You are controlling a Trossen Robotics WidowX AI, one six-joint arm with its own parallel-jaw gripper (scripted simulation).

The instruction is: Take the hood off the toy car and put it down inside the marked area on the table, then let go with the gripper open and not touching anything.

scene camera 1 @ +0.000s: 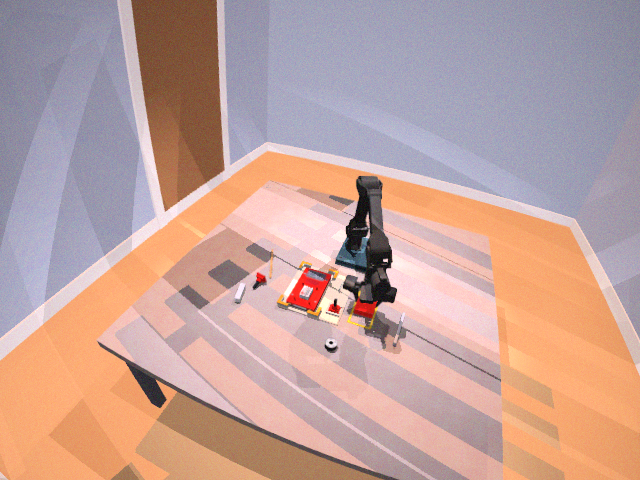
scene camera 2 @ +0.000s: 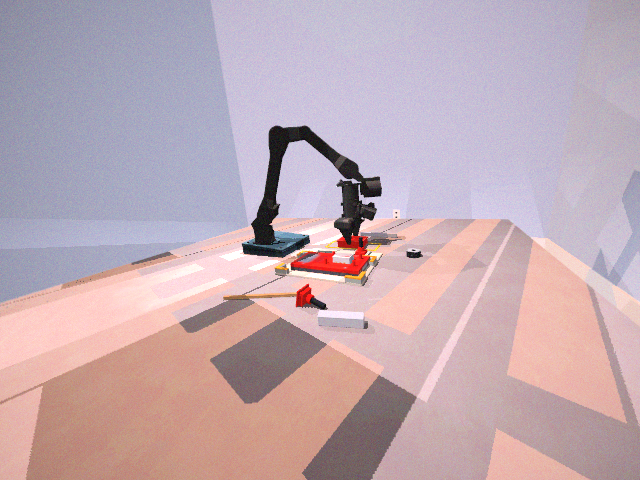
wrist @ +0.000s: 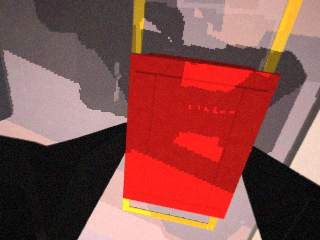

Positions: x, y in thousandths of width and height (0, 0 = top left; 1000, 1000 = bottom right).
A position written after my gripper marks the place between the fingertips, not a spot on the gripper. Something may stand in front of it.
Scene:
my gripper: scene camera 1 573, 634; scene camera 2 551, 503; wrist 577, 581

